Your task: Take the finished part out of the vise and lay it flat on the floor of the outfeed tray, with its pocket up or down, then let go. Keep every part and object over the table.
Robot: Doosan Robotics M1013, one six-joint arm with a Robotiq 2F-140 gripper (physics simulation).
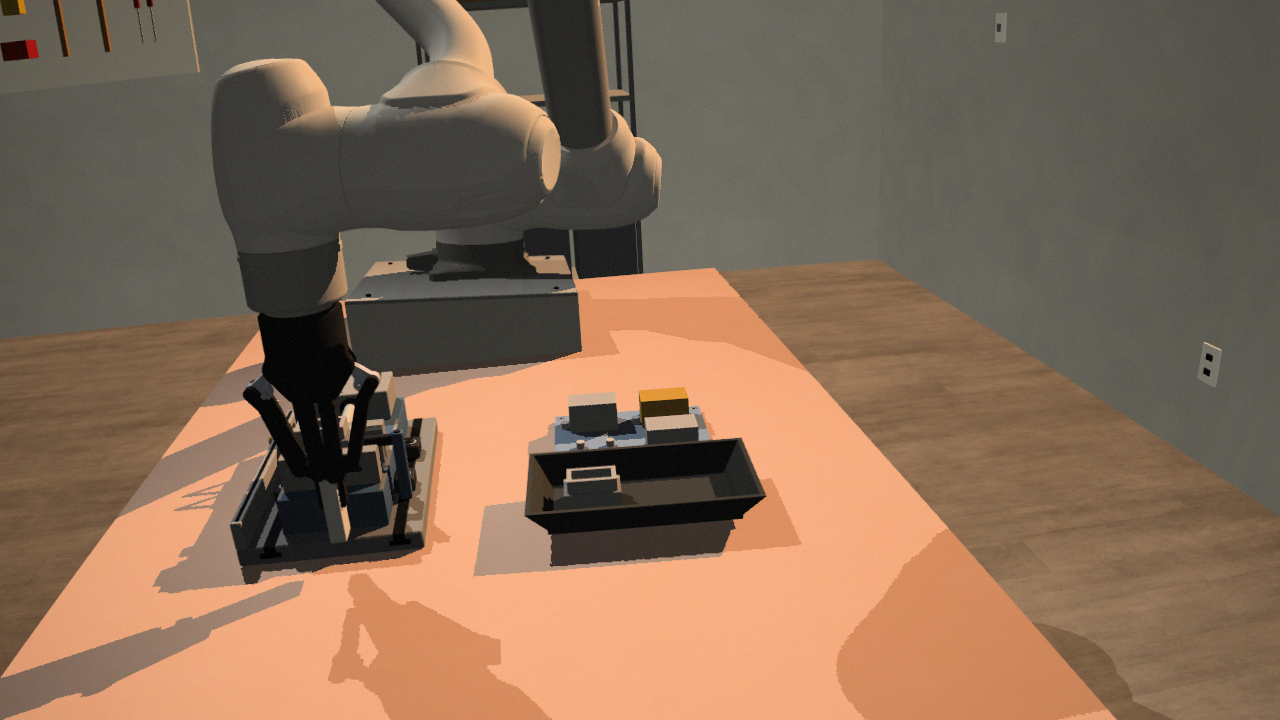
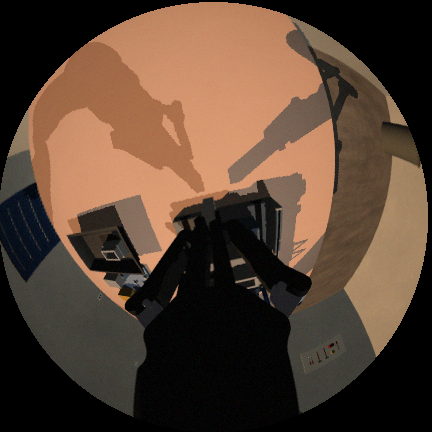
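Seen in the pictures: gripper, between the fingertips: (image 1: 340,535) (image 2: 209,205); arm's base, origin of its link: (image 1: 481,269).
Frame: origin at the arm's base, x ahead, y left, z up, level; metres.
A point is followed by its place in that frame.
The finished part (image 1: 591,486) @(z -0.050, x 0.774, y 0.072 m) (image 2: 114,248) @(z -0.050, x 0.770, y 0.048 m), a light grey block with a rectangular pocket, sits in the black outfeed tray (image 1: 648,519) @(z -0.073, x 0.819, y 0.121 m) (image 2: 131,250) @(z -0.063, x 0.746, y 0.017 m) near one end. Its pocket faces up and it looks flat; the tray walls partly hide its underside. My gripper (image 1: 335,528) @(z -0.053, x 0.801, y -0.183 m) (image 2: 209,205) @(z -0.053, x 0.801, y -0.183 m) is shut with nothing between its fingers. It points down at the vise (image 1: 428,488) @(z -0.076, x 0.678, y -0.100 m) (image 2: 187,210) @(z -0.087, x 0.782, y -0.139 m), away from the tray. Its light grey fingertips are low by the blue-based jaw blocks (image 1: 368,505) @(z -0.045, x 0.760, y -0.157 m). The fingers hide part of the vise, and I cannot tell whether they touch it.
Behind the tray, a blue plate (image 1: 562,437) @(z -0.082, x 0.574, y 0.065 m) bears two grey blocks (image 1: 592,412) @(z -0.057, x 0.567, y 0.106 m) and an orange block (image 1: 663,402) @(z -0.050, x 0.580, y 0.194 m). The vise is left of the tray on the table (image 1: 572,635) @(z -0.090, x 0.966, y 0.021 m). The robot's base box (image 1: 465,326) @(z -0.032, x 0.227, y -0.039 m) stands behind them, and the table's right edge lies beyond the tray.
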